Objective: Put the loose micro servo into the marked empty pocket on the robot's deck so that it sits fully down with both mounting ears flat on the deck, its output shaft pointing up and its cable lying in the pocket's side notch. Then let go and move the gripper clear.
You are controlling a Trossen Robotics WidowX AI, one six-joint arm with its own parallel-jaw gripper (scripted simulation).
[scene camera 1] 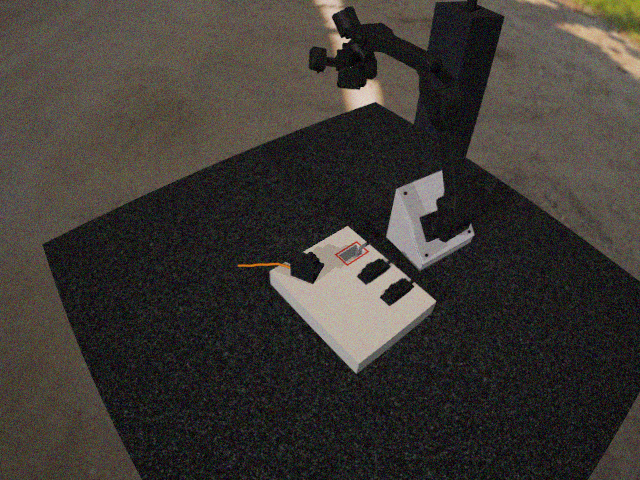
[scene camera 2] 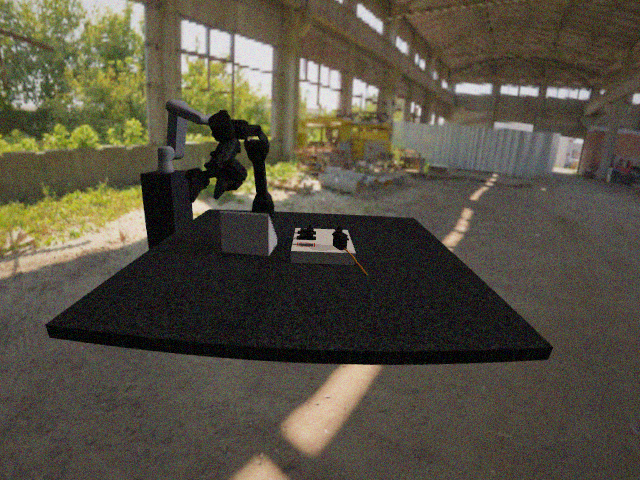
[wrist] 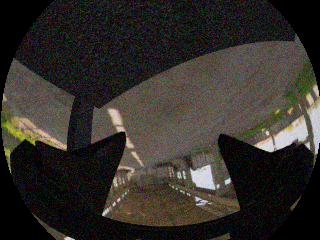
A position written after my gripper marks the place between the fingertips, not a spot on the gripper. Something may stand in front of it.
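Observation:
My gripper (scene camera 2: 202,200) (scene camera 1: 333,73) (wrist: 174,138) is open and holds nothing. There is a black micro servo (scene camera 1: 306,267), though in the wrist view the servo is out of frame. And I can see a white deck (scene camera 1: 353,320).

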